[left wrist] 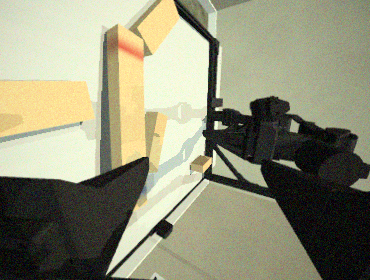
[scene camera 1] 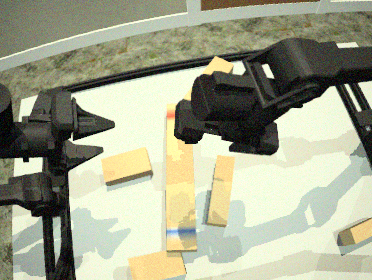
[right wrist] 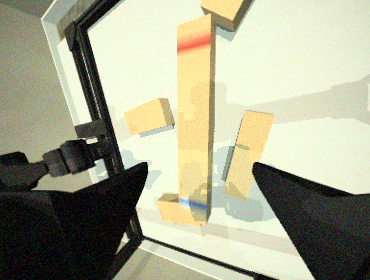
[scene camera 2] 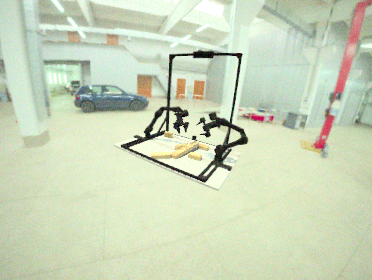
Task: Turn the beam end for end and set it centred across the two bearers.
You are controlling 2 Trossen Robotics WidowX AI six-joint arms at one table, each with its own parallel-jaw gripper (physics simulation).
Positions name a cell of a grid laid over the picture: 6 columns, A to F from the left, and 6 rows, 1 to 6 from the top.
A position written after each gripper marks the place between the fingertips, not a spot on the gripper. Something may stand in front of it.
The left gripper (scene camera 1: B3) is open, with nothing in its grasp. The right gripper (scene camera 1: D4) is open, holding nothing. Also in view: a beam (scene camera 1: C5).
The beam also shows in the left wrist view (left wrist: C2) and in the right wrist view (right wrist: D1). The left gripper shows as well in the left wrist view (left wrist: D4). The right gripper is seen too in the left wrist view (left wrist: D3) and in the right wrist view (right wrist: D4).
